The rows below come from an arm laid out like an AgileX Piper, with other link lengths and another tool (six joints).
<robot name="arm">
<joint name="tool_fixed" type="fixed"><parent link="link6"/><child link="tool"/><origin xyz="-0.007 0.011 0.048" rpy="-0.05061 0 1.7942"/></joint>
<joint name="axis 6" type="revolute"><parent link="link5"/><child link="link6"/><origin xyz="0.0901 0 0" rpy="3.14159 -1.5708 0"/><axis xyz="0 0 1"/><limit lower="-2.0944" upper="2.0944"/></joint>
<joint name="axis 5" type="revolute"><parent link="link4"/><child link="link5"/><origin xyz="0 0 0" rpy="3.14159 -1.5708 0"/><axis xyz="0 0 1"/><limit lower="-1.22" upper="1.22"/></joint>
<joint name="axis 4" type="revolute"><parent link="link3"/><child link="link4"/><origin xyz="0.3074 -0.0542 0" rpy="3.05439 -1.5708 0"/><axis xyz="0 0 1"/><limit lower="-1.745" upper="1.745"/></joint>
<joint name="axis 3" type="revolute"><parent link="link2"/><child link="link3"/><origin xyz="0.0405 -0.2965 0" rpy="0 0 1.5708"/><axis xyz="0 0 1"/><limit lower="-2.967" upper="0"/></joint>
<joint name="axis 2" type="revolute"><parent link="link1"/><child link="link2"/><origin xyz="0 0 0" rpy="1.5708 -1.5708 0"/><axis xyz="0 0 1"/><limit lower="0" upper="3.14"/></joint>
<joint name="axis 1" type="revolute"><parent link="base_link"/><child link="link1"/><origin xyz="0 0 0.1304" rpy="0 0 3.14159"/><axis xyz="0 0 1"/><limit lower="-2.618" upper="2.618"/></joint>
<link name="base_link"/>
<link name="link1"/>
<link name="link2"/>
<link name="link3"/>
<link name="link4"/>
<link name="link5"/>
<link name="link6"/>
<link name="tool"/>
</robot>
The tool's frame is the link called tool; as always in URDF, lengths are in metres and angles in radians.
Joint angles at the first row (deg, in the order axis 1, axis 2, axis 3, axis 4, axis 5, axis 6):
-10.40 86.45 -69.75 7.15 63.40 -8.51
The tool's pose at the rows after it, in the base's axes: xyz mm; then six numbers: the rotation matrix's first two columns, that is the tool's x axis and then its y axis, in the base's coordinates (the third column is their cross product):
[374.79, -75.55, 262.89, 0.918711, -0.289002, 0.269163, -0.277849, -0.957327, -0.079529]
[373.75, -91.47, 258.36, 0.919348, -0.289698, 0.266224, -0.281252, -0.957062, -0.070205]
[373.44, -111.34, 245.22, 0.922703, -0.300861, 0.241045, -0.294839, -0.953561, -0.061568]
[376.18, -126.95, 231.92, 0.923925, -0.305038, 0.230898, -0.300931, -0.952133, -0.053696]
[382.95, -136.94, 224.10, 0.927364, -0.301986, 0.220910, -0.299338, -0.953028, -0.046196]
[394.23, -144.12, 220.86, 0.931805, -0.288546, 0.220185, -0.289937, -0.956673, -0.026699]
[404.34, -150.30, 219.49, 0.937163, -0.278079, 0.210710, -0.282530, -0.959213, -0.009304]
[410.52, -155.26, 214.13, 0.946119, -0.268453, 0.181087, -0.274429, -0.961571, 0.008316]
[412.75, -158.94, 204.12, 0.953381, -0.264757, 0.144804, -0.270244, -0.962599, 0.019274]
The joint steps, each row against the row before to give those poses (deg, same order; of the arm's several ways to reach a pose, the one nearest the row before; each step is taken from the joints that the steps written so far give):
-2.51 0.08 0.00 0.07 -1.15 -3.25
-2.46 0.73 0.00 0.15 -0.25 -2.46
-2.93 1.99 0.00 0.12 -0.22 -2.37
-2.05 2.14 -0.06 0.03 -1.28 -1.97
-0.95 2.40 -1.44 -0.23 -0.26 -1.08
-0.07 2.58 -2.58 -1.10 -0.01 -0.32
0.00 2.44 -2.91 -1.11 0.95 -0.04
0.00 2.31 -2.23 -1.25 1.56 0.00
-0.11 1.92 -0.91 -0.89 1.03 0.00

